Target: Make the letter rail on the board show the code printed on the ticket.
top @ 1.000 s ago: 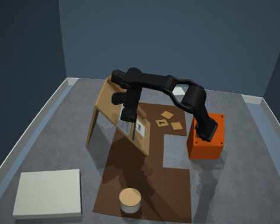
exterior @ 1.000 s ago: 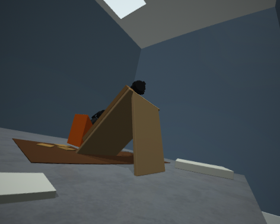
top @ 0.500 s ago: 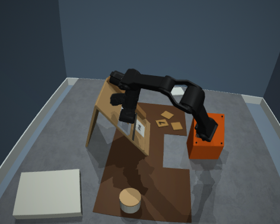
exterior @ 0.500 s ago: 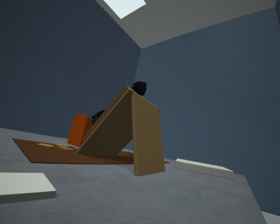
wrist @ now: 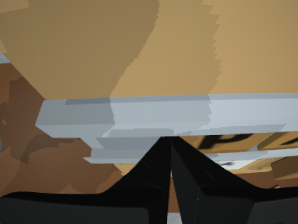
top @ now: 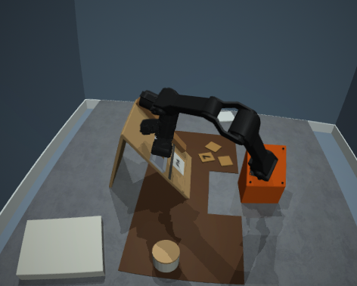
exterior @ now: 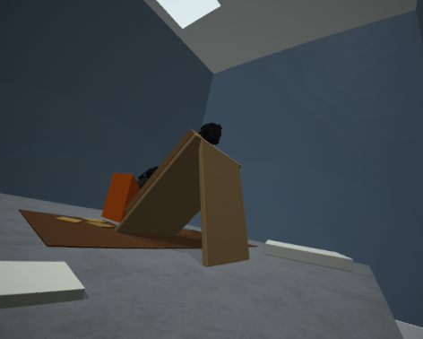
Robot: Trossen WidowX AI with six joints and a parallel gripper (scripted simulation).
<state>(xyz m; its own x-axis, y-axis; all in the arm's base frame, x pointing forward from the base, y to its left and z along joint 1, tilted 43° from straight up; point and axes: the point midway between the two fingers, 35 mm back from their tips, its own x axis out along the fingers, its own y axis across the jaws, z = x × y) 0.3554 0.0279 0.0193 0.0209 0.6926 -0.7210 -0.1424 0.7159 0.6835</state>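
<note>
Right now the tile marked p is 30 mm to the right of my gripper tip and 10 mm ahead of it. Round my gripper tip: brown mat: 160 mm below, 160 mm behind, 10 mm to the right; white slab: 380 mm to the left, 230 mm ahead, 140 mm below; white ticket: 90 mm below, 70 mm to the right, 50 mm behind.
</note>
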